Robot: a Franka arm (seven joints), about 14 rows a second.
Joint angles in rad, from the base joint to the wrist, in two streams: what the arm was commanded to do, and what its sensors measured. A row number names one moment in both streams.
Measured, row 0:
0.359 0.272 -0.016 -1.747 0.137 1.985 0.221
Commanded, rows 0 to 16:
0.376 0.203 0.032 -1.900 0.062 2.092 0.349
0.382 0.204 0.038 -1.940 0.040 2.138 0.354
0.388 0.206 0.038 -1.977 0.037 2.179 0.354
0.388 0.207 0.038 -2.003 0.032 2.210 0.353
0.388 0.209 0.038 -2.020 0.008 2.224 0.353
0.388 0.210 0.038 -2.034 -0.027 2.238 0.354
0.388 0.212 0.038 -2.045 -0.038 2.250 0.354
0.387 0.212 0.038 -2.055 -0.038 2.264 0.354
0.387 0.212 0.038 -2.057 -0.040 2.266 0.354
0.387 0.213 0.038 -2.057 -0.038 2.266 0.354
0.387 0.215 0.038 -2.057 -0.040 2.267 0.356
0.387 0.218 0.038 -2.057 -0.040 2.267 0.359
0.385 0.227 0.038 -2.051 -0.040 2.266 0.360
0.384 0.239 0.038 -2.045 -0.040 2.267 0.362
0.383 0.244 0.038 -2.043 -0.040 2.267 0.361
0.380 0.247 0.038 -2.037 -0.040 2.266 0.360
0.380 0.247 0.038 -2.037 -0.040 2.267 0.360
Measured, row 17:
0.382 0.253 0.039 -2.030 -0.014 2.253 0.327
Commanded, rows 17 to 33:
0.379 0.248 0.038 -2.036 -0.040 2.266 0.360
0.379 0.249 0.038 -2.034 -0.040 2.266 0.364
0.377 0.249 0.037 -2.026 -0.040 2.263 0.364
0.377 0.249 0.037 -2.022 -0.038 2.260 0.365
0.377 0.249 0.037 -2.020 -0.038 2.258 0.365
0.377 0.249 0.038 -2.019 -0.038 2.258 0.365
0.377 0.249 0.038 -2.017 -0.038 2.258 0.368
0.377 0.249 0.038 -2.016 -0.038 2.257 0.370
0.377 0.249 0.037 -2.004 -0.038 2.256 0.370
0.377 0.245 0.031 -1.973 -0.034 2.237 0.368
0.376 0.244 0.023 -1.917 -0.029 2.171 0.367
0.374 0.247 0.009 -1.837 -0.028 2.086 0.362
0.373 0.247 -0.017 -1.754 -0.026 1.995 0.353
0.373 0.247 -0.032 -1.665 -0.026 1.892 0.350
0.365 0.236 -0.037 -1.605 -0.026 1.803 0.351
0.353 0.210 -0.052 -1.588 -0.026 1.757 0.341
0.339 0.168 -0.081 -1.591 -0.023 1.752 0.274
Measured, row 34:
0.360 0.215 -0.050 -1.626 -0.014 1.812 0.331
